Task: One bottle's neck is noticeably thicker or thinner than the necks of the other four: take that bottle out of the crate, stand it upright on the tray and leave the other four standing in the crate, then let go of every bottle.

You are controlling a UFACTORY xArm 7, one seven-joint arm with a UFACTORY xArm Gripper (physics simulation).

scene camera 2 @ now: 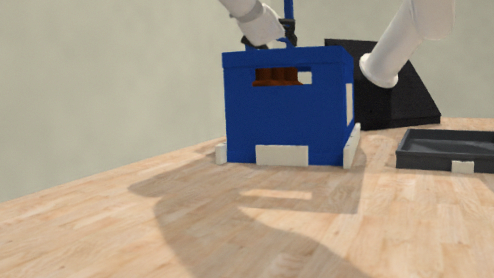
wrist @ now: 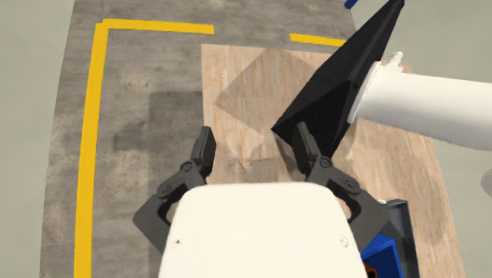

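Pixels of known places: gripper, between the fingertips: (scene camera 2: 281,47) (wrist: 252,133); arm's base, origin of its link: (scene camera 2: 378,71) (wrist: 360,94).
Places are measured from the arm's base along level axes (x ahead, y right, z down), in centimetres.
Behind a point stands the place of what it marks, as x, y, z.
Note:
The blue crate (scene camera 2: 285,115) {54.3, -11.9, 7.7} (wrist: 389,257) {29.3, -8.0, -1.4} stands on the table; in the wrist view a corner of it shows at the lower right. Orange-brown bottles (scene camera 2: 275,76) {45.6, -2.0, 1.6} show in part through its hand slot, and a piece of one bottle (wrist: 371,270) {31.8, -4.7, -1.1} shows at the wrist view's bottom edge. Their necks cannot be compared. The dark grey tray (scene camera 2: 425,162) {46.1, -30.9, 14.1} (wrist: 411,227) {25.5, -39.2, 12.6} lies right of the crate in the scene view. My gripper (wrist: 252,133) {17.5, 21.5, -7.4} is open with nothing between its fingers. In the scene view it is partly hidden behind the crate's top edge.
A black wedge-shaped object (scene camera 2: 420,102) {-6.3, -10.7, 9.0} (wrist: 320,95) {8.0, 12.6, -4.8} stands behind the crate and tray, near the white arm (scene camera 2: 400,47) {7.8, -10.6, -5.7} (wrist: 425,107) {5.4, -3.3, -8.1}. Pale blocks (scene camera 2: 282,155) {55.5, -12.1, 13.6} sit along the crate's base. Yellow floor tape (wrist: 90,150) runs beyond the table edge. A blue upright (scene camera 2: 288,9) rises behind the crate.

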